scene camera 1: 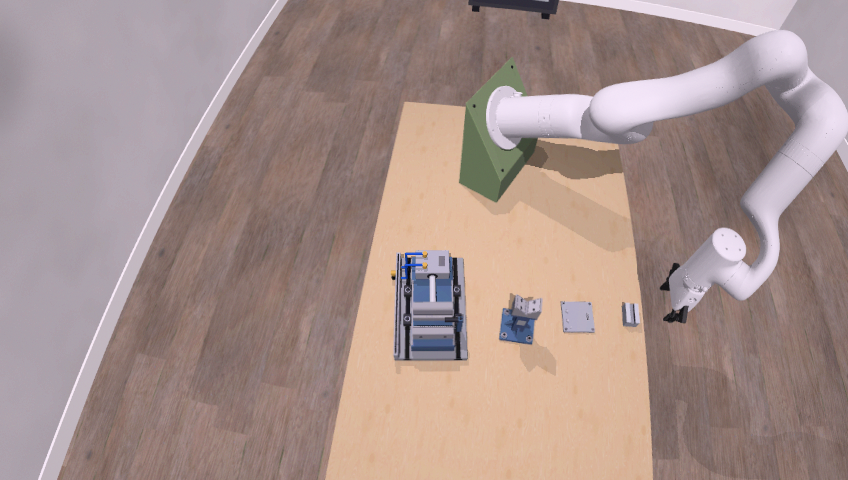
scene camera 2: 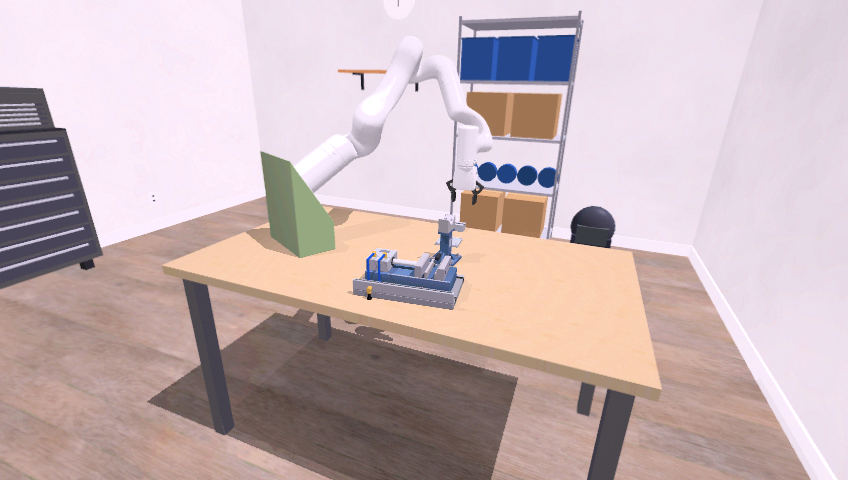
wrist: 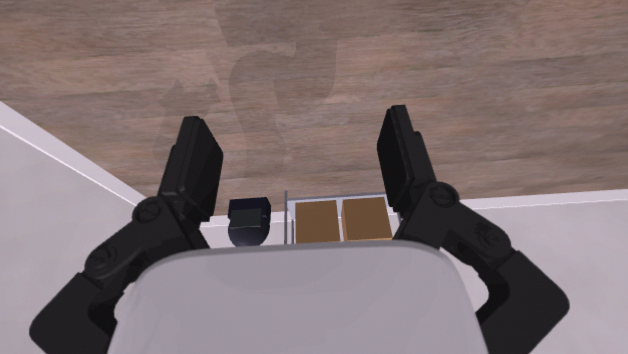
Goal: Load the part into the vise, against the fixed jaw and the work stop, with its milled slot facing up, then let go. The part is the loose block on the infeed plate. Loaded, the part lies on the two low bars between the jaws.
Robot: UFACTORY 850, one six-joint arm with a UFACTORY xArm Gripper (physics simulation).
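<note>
The part (scene camera 1: 630, 314), a small grey block with its slot facing up, lies on the table (scene camera 1: 487, 416) (scene camera 2: 535, 309) near the right edge in scene camera 1, apart from the grey infeed plate (scene camera 1: 577, 317). The part does not show in the wrist view and I cannot make it out in scene camera 2. My gripper (scene camera 1: 667, 302) (scene camera 2: 464, 198) (wrist: 297, 130) is open and empty, above and beyond that table edge. The vise (scene camera 1: 432, 344) (scene camera 2: 410, 288) is at the left, its jaws apart, with a dark stop arm (scene camera 1: 453, 319) at one side. No block shows between the jaws.
A blue stand (scene camera 1: 517, 333) (scene camera 2: 445, 245) with a grey angled top stands between vise and infeed plate. The green wedge base (scene camera 1: 479, 154) (scene camera 2: 284, 208) carries the arm. Beyond the table are cardboard boxes (scene camera 2: 524, 214) (wrist: 317, 222) on a rack and a dark bin (scene camera 2: 592, 224) (wrist: 248, 220).
</note>
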